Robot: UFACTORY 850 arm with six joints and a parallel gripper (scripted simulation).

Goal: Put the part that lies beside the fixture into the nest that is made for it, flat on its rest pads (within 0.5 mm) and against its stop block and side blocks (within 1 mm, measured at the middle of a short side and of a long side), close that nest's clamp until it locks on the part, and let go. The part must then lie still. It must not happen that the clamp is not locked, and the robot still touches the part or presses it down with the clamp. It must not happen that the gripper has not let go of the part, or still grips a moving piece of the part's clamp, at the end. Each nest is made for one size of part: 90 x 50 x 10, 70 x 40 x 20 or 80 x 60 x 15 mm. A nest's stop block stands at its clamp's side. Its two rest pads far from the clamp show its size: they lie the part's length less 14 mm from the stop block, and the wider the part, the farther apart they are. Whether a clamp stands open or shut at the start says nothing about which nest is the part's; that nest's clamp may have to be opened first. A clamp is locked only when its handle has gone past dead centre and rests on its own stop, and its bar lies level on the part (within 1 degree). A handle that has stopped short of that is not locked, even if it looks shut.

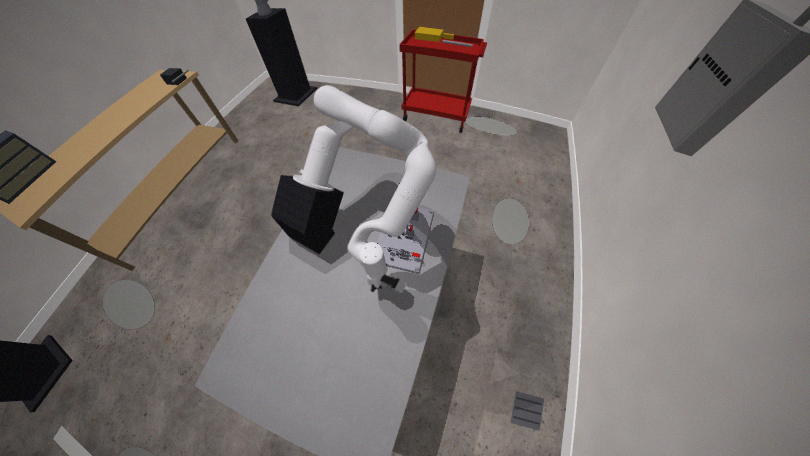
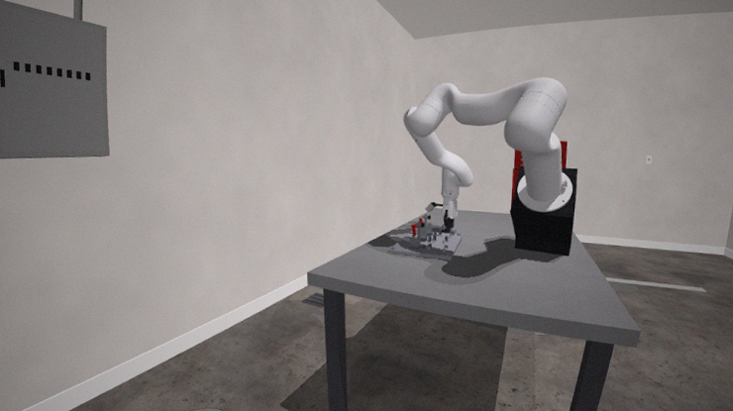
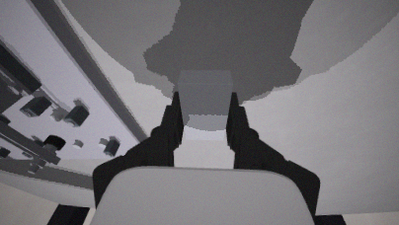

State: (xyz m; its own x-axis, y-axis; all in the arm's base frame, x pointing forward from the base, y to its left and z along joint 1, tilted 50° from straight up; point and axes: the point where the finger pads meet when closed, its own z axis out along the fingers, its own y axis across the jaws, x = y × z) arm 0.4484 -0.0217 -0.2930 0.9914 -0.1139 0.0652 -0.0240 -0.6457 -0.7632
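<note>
Now: the grey fixture plate 260 mm to the left of my hand, 10 mm below it and 10 mm ahead of it. Also, from my hand: grey block part: 10 mm below.
</note>
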